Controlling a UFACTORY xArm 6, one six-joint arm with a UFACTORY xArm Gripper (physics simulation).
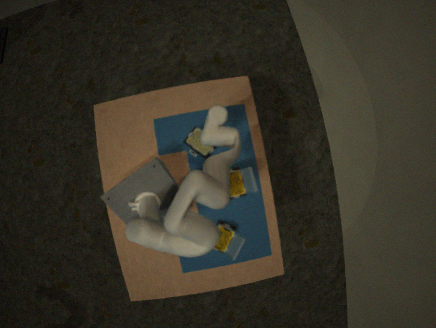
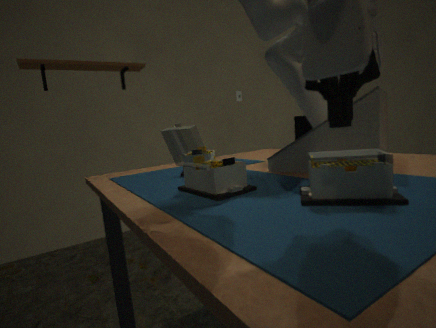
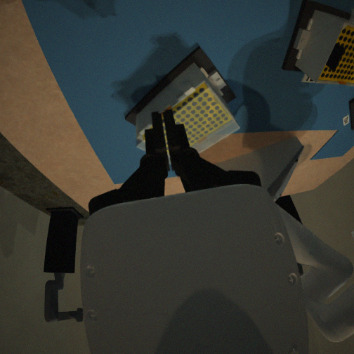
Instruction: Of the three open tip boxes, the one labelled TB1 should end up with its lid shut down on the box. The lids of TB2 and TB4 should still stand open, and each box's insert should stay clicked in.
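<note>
The tip box under the gripper stands upright on a dark base. Its clear lid lies low over the yellow insert, down on or very near the rim; whether it is fully shut is unclear. My gripper is shut and empty, a little above this lid. The middle box has its clear lid open. The third box also has its lid open. Labels are too blurred to read. The yellow inserts look seated.
The boxes stand on a blue mat on a wooden table. The grey robot base stands beside the mat. The arm crosses above the mat near the boxes. A wall shelf is at the back.
</note>
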